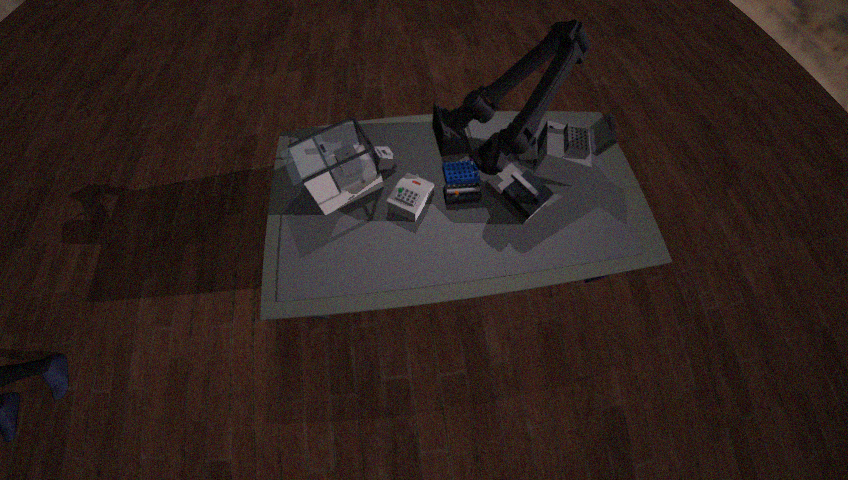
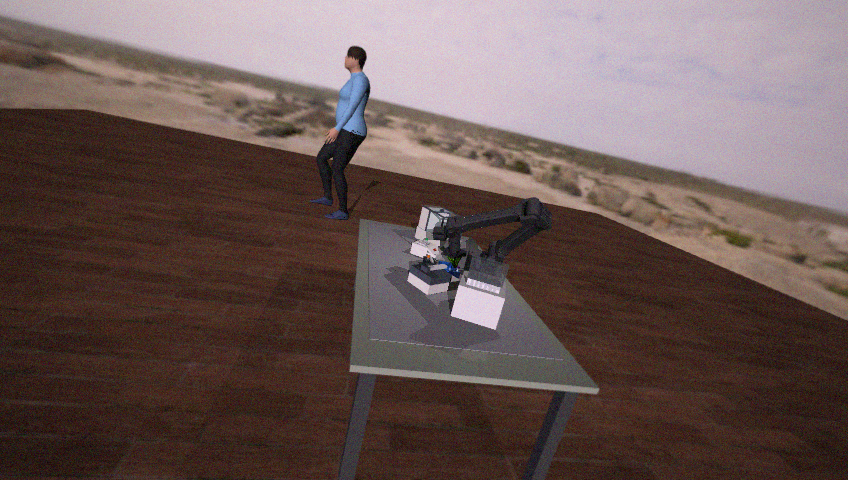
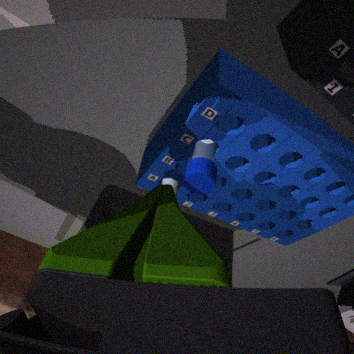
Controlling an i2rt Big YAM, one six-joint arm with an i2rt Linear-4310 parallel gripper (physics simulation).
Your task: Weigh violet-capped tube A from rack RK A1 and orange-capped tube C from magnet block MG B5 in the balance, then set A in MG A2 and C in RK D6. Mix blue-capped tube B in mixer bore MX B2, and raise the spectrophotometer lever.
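Pixels of known places: gripper, fingertip midpoint: (image 1: 475, 163) (image 2: 455, 267) (image 3: 165, 194); arm's base at its link origin: (image 1: 452, 124).
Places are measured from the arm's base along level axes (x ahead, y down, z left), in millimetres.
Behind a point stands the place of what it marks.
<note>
My gripper (image 3: 165, 194) {x 180, y 19, z 80 mm} (image 2: 454, 264) {x 180, y 19, z 80 mm} has green fingers, shut against each other at the labelled corner of the blue rack (image 3: 285, 92) {x 241, y 66, z 56 mm} (image 1: 461, 182) {x 248, y 52, z 27 mm}. A white tube end (image 3: 170, 182) {x 170, y 36, z 71 mm} shows just past the fingertips; the violet cap of tube A is hidden behind the fingers. Blue-capped tube B (image 3: 201, 175) {x 210, y 13, z 82 mm} stands in the rack close beside them. A dark block with labels A and 1 (image 3: 315, 35) {x 273, y 36, z 89 mm} lies at the upper right. An orange cap (image 1: 457, 192) {x 317, y 11, z 3 mm} shows on the dark block in front of the rack. The glass-walled balance (image 1: 339, 166) {x 310, y -128, z -375 mm} stands at the left.
A white keypad device (image 1: 410, 196) {x 341, y 1, z -160 mm} stands between balance and rack. A dark-topped white device (image 1: 526, 193) {x 326, y -20, z 250 mm} stands right of the rack. A white unit with a perforated block (image 1: 555, 142) {x 128, y -68, z 378 mm} is at the back right. A person (image 2: 352, 104) stands beyond the table (image 2: 470, 365) {x 192, y 70, z 804 mm}.
</note>
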